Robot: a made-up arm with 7 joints. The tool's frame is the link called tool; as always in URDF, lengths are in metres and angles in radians. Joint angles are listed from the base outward.
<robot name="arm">
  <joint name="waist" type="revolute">
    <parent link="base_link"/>
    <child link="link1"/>
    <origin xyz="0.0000 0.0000 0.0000" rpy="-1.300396 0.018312 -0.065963"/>
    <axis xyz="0 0 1"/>
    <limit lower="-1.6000" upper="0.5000"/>
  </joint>
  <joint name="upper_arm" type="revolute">
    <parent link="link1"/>
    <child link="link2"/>
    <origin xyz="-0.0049 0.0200 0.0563" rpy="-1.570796 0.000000 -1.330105"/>
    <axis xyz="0 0 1"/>
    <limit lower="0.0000" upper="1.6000"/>
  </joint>
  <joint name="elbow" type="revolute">
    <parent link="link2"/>
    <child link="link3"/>
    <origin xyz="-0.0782 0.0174 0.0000" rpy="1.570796 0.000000 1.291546"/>
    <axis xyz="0 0 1"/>
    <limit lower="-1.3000" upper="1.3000"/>
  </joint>
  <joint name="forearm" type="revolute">
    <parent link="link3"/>
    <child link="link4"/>
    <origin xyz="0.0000 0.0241 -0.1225" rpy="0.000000 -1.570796 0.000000"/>
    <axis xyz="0 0 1"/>
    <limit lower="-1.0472" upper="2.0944"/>
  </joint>
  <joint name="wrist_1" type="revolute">
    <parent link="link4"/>
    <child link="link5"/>
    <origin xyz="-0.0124 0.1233 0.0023" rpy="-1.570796 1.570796 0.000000"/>
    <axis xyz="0 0 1"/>
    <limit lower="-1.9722" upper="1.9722"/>
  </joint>
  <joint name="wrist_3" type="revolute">
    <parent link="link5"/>
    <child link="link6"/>
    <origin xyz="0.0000 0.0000 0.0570" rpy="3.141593 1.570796 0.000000"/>
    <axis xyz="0 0 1"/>
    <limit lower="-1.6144" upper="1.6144"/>
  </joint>
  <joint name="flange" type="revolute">
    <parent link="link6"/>
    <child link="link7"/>
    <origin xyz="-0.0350 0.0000 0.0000" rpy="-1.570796 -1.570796 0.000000"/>
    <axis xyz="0 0 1"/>
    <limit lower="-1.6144" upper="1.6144"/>
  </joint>
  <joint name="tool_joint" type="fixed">
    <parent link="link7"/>
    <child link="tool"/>
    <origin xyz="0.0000 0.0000 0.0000" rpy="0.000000 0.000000 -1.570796"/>
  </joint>
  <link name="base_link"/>
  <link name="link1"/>
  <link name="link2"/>
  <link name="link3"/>
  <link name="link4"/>
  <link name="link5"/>
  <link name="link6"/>
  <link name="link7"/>
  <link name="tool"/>
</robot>
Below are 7 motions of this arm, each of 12 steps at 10 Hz.
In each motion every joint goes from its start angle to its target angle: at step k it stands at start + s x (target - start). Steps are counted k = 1, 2, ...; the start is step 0. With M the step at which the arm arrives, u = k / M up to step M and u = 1 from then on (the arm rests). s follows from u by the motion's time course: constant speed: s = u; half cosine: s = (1 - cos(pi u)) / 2; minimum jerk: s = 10 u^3 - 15 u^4 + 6 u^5.
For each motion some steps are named. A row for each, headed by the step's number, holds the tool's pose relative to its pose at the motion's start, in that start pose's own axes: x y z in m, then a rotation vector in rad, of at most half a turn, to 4 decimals.
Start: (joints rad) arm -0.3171 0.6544 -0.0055 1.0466 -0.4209 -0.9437 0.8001
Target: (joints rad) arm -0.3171 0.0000 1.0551 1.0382 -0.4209 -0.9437 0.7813
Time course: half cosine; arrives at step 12
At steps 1, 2, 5, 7, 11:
1: -0.0015 -0.0004 -0.0006 -0.0089 0.0094 0.0165
2: -0.0061 -0.0015 -0.0024 -0.0340 0.0373 0.0652
5: -0.0394 -0.0020 -0.0156 -0.1523 0.2187 0.3689
7: -0.0780 0.0041 -0.0282 -0.2037 0.3841 0.6351
11: -0.1495 0.0173 -0.0404 -0.1932 0.6148 1.0021

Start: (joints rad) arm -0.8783 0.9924 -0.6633 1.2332 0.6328 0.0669 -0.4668
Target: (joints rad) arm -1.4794 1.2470 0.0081 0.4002 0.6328 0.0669 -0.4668
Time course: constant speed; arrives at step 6
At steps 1, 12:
1: -0.0331 0.0588 0.0029 -0.1065 -0.1179 0.2088
12: -0.3291 0.1868 -0.1138 -0.5111 -0.4820 1.4528

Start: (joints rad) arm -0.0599 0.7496 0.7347 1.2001 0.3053 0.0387 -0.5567
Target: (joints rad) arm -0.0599 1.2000 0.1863 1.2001 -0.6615 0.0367 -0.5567
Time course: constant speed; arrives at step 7
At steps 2, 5, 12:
2: -0.0165 0.0295 0.0267 -0.0429 -0.1111 0.0473
5: -0.0469 0.0676 0.0638 -0.1046 -0.2665 0.1022
12: -0.0704 0.0896 0.0862 -0.1459 -0.3630 0.1329

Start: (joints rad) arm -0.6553 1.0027 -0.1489 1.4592 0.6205 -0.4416 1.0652
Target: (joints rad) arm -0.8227 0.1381 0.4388 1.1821 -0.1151 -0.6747 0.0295
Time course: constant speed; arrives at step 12
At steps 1, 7, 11, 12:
1: -0.0049 -0.0145 0.0252 -0.1427 0.0614 -0.0560
7: -0.0350 -0.0559 0.1772 -1.0387 0.2722 -0.3789
11: -0.0580 -0.0499 0.2669 -1.6354 0.2913 -0.5063
12: -0.0646 -0.0456 0.2871 -1.7790 0.2864 -0.5188

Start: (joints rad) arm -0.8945 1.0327 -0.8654 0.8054 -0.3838 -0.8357 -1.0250
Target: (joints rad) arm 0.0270 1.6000 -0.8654 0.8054 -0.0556 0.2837 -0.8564
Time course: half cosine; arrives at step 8
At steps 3, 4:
3: -0.0529 -0.0971 -0.0450 -0.4649 0.4617 -0.1560
4: -0.0961 -0.1528 -0.0531 -0.6976 0.7835 -0.2687

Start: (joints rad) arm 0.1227 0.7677 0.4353 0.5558 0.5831 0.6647 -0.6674
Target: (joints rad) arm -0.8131 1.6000 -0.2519 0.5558 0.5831 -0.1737 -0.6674
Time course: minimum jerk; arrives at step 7
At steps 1, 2, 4, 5, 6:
1: -0.0042 0.0052 0.0088 0.0252 -0.0317 0.0182
2: -0.0303 0.0315 0.0508 0.1551 -0.1858 0.1185
4: -0.1766 0.1206 0.1428 0.6361 -0.5782 0.5764
5: -0.2464 0.1523 0.1425 0.8214 -0.6266 0.7797
6: -0.2809 0.1671 0.1320 0.9082 -0.6207 0.8773

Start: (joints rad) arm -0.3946 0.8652 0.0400 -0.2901 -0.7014 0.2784 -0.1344
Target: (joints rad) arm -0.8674 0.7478 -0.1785 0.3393 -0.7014 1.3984 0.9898
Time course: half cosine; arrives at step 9
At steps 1, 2, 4, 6, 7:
1: 0.0027 0.0014 -0.0022 -0.0096 0.0369 0.0390
2: 0.0101 0.0051 -0.0084 -0.0308 0.1452 0.1496
4: 0.0328 0.0143 -0.0269 -0.0265 0.5315 0.4998
6: 0.0536 0.0190 -0.0407 0.1375 0.9804 0.8265
7: 0.0604 0.0195 -0.0435 0.2522 1.1510 0.9276

